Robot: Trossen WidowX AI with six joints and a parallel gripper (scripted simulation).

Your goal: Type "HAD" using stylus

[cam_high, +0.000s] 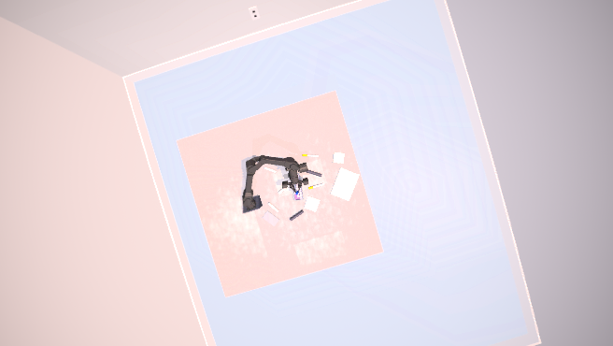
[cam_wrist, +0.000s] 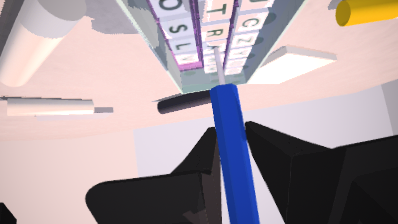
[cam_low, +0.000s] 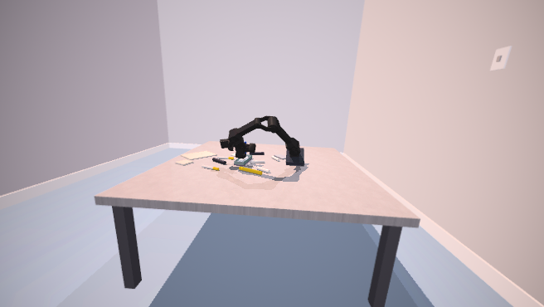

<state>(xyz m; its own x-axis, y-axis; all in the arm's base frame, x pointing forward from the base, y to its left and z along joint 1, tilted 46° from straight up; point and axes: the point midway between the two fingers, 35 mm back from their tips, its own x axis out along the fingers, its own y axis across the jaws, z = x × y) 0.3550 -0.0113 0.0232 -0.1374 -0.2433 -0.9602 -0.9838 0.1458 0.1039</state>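
Right now the blue stylus is 10 mm below my gripper tip.
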